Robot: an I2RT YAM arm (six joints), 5 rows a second.
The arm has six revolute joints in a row. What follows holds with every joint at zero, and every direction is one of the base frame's. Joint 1 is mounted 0.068 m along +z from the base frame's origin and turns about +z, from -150 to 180 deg. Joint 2 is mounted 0.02 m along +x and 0.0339 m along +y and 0.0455 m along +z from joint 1 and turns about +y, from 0 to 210 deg. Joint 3 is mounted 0.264 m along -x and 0.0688 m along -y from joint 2 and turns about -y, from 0 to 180 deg. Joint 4 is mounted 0.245 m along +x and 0.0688 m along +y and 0.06 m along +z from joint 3 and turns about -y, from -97 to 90 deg. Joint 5 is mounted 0.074 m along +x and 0.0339 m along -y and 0.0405 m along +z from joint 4 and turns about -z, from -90 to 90 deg. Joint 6 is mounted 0.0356 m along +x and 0.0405 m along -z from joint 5 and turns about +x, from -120 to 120 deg. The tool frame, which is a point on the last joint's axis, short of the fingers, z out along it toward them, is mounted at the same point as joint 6; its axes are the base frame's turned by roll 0, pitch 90 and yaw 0 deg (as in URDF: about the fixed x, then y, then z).
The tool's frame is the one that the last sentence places.
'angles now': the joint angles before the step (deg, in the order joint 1, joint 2, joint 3, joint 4, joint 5, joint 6). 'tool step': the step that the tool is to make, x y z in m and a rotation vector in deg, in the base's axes. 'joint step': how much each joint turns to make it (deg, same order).
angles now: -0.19, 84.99, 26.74, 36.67, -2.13, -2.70
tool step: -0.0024, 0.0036, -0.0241, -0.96, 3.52, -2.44
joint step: 1.23, 4.58, -1.81, 2.86, 3.73, 0.59
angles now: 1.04, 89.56, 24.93, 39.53, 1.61, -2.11
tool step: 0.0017, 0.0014, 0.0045, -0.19, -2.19, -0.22
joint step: 0.36, -0.17, 0.07, 1.94, 0.63, 0.02
